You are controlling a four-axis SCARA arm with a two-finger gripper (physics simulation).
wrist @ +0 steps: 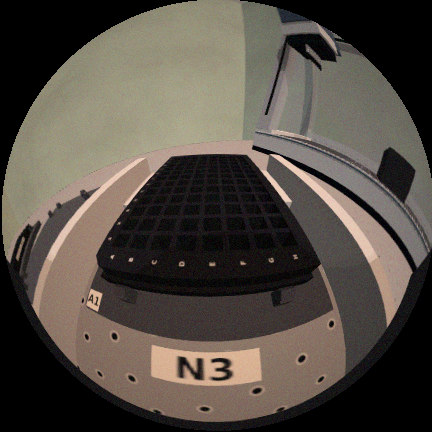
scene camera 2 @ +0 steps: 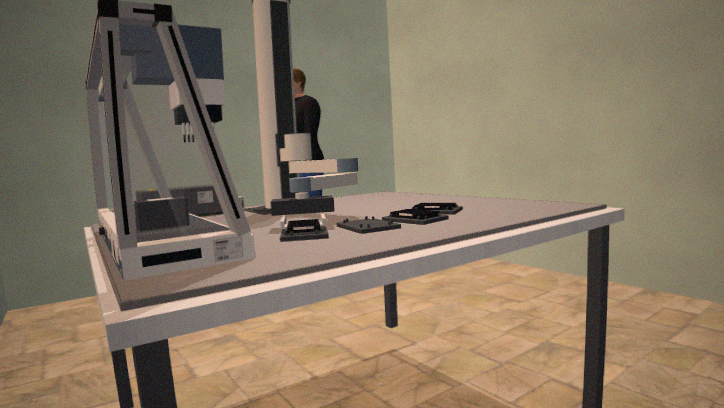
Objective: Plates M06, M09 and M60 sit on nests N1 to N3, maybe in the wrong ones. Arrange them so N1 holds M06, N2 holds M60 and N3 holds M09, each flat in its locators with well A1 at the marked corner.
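Places are measured from the arm's base along level axes (x ahead, y left, z up), in metres.
Pixels of known places: gripper, between the fingertips: (wrist: pixel 206 163) (scene camera 2: pixel 303 223).
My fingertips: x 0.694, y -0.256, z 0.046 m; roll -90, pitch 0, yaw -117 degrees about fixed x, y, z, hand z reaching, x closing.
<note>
Behind a point stands the place of what it marks.
My gripper (scene camera 2: pixel 303 221) {x 0.694, y -0.256, z 0.046 m} (wrist: pixel 206 163) {x 0.694, y -0.256, z 0.046 m} is shut on a black well plate (scene camera 2: pixel 303 225) {x 0.702, y -0.260, z 0.042 m} (wrist: pixel 207 220) {x 0.638, y -0.230, z 0.042 m}. It holds the plate level, low over nest N3 (scene camera 2: pixel 303 236) {x 0.744, y -0.283, z 0.022 m} (wrist: pixel 215 320). The plate's lettered edge faces the N3 label (wrist: pixel 205 365), and its A end is on the side of the A1 mark (wrist: pixel 94 299). Whether it is fully down in the locators I cannot tell. The neighbouring nest N2 (scene camera 2: pixel 368 226) {x 0.778, y -0.109, z 0.028 m} (wrist: pixel 57 225) {x 0.726, y -0.078, z 0.025 m} bears no plate. Further right in the scene view, a black plate (scene camera 2: pixel 416 213) {x 0.753, y 0.081, z 0.038 m} and another black plate (scene camera 2: pixel 438 206) {x 0.672, y 0.249, z 0.036 m} sit on dark bases. Their plate numbers are unreadable.
A framed machine (scene camera 2: pixel 187 253) {x 0.850, y -0.586, z 0.045 m} (wrist: pixel 345 160) {x 0.636, y -0.450, z 0.062 m} stands on the table's left part, beside N3. The arm's column (scene camera 2: pixel 265 101) {x 0.037, y -0.065, z 0.453 m} rises behind the nests. A person (scene camera 2: pixel 308 116) stands behind the column. The table's front edge (scene camera 2: pixel 354 276) {x 1.050, y -0.335, z -0.009 m} runs in front of the nests.
</note>
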